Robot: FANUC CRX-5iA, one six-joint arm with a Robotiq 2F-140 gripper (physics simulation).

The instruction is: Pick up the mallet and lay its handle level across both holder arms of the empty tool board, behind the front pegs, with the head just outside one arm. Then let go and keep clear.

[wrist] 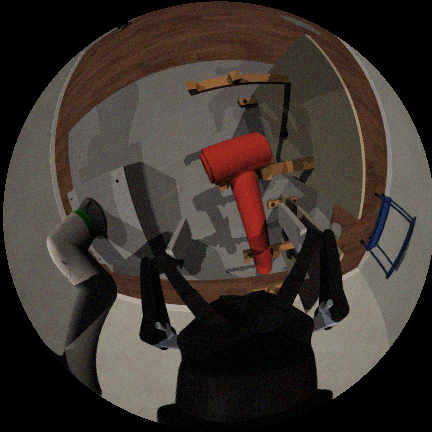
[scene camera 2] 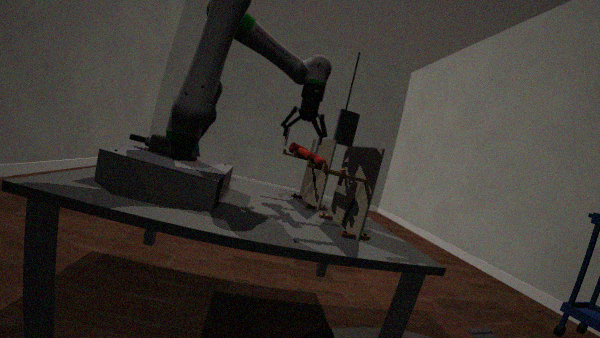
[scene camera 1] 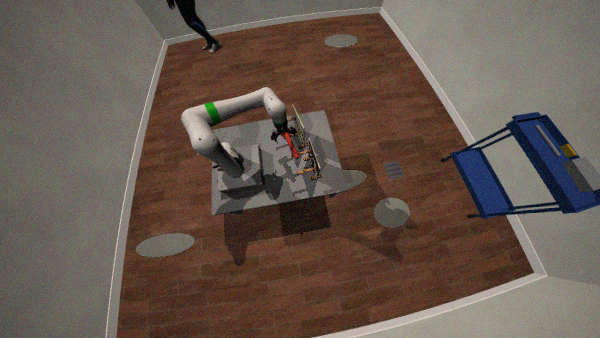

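Observation:
The red mallet is raised above the table. In the wrist view its head is at the upper end, and its handle crosses over two orange holder arms. The exact contacts are unclear. My gripper is open and empty above the mallet, with its fingers to either side. The far tool board has a bare far arm. The near tool board stands beside it, partly hidden by my finger in the wrist view.
The boards stand upright on the grey table. The robot's base block is on the opposite side from the boards. A blue cart and a person stand away from the table.

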